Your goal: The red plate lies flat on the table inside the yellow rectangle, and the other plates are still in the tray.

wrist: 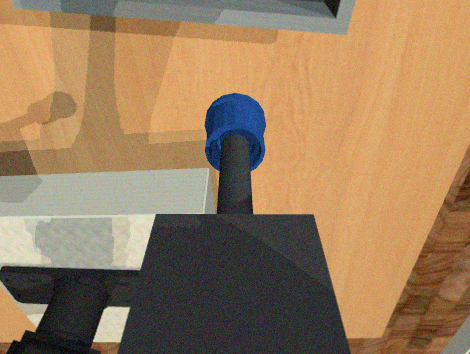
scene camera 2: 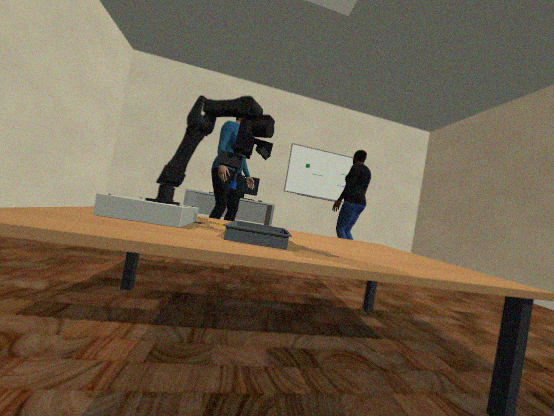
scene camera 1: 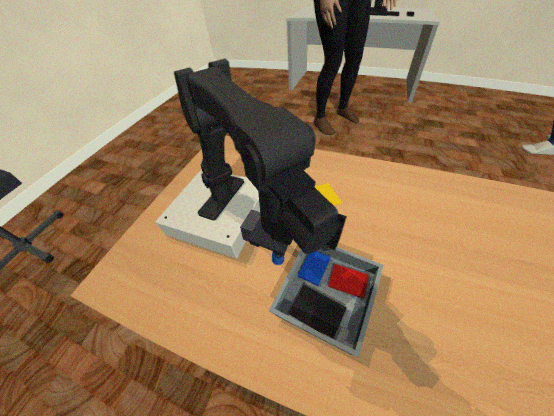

suction cup: holds nothing
a black plate: on a grey tray
a red plate: on the grey tray
